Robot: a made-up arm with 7 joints. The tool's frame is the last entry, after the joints.
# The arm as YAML. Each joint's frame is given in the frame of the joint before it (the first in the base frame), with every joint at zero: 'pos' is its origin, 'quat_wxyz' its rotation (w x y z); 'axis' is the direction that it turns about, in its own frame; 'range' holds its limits. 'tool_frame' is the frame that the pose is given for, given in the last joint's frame.
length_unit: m
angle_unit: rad
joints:
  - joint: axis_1
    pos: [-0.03, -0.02, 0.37]
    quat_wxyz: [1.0, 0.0, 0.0, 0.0]
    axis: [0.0, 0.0, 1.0]
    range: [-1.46, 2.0]
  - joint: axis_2
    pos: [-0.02, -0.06, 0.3]
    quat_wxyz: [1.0, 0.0, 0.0, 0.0]
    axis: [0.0, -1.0, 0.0]
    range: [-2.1, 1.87]
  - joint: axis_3
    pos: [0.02, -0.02, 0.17]
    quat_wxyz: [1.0, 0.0, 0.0, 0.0]
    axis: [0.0, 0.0, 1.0]
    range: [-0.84, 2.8]
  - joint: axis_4
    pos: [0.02, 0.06, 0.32]
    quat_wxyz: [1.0, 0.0, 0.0, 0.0]
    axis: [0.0, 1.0, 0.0]
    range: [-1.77, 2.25]
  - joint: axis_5
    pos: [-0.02, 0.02, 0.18]
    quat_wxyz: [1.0, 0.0, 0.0, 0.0]
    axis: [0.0, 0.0, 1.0]
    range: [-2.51, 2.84]
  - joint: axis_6
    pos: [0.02, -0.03, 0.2]
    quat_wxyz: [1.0, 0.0, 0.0, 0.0]
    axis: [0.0, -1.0, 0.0]
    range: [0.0, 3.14]
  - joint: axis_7
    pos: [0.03, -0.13, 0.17]
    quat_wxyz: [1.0, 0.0, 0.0, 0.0]
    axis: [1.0, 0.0, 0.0]
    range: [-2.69, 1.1]
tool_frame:
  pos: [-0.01, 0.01, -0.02]
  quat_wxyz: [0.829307, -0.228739, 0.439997, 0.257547]
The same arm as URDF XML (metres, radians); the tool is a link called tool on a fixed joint. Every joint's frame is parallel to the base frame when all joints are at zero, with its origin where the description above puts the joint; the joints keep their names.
<robot name="arm">
<joint name="tool_joint" type="fixed"><parent link="link7"/><child link="tool"/><origin xyz="-0.01 0.01 -0.02" rpy="-0.292 1.0115 0.4397"/></joint>
<joint name="axis_7" type="revolute"><parent link="link6"/><child link="link7"/><origin xyz="0.03 -0.13 0.17" rpy="0 0 0"/><axis xyz="1 0 0"/><limit lower="-2.69" upper="1.1"/></joint>
<joint name="axis_6" type="revolute"><parent link="link5"/><child link="link6"/><origin xyz="0.02 -0.03 0.2" rpy="0 0 0"/><axis xyz="0 -1 0"/><limit lower="0" upper="3.14"/></joint>
<joint name="axis_5" type="revolute"><parent link="link4"/><child link="link5"/><origin xyz="-0.02 0.02 0.18" rpy="0 0 0"/><axis xyz="0 0 1"/><limit lower="-2.51" upper="2.84"/></joint>
<joint name="axis_4" type="revolute"><parent link="link3"/><child link="link4"/><origin xyz="0.02 0.06 0.32" rpy="0 0 0"/><axis xyz="0 1 0"/><limit lower="-1.77" upper="2.25"/></joint>
<joint name="axis_3" type="revolute"><parent link="link2"/><child link="link3"/><origin xyz="0.02 -0.02 0.17" rpy="0 0 0"/><axis xyz="0 0 1"/><limit lower="-0.84" upper="2.8"/></joint>
<joint name="axis_2" type="revolute"><parent link="link1"/><child link="link2"/><origin xyz="-0.02 -0.06 0.3" rpy="0 0 0"/><axis xyz="0 -1 0"/><limit lower="-2.1" upper="1.87"/></joint>
<joint name="axis_1" type="revolute"><parent link="base"/><child link="link1"/><origin xyz="-0.03 -0.02 0.37" rpy="0 0 0"/><axis xyz="0 0 1"/><limit lower="-1.46" upper="2"/></joint>
<link name="base"/>
<link name="link1"/>
<link name="link2"/>
<link name="link3"/>
<link name="link4"/>
<link name="link5"/>
<link name="link6"/>
<link name="link7"/>
<link name="tool"/>
</robot>

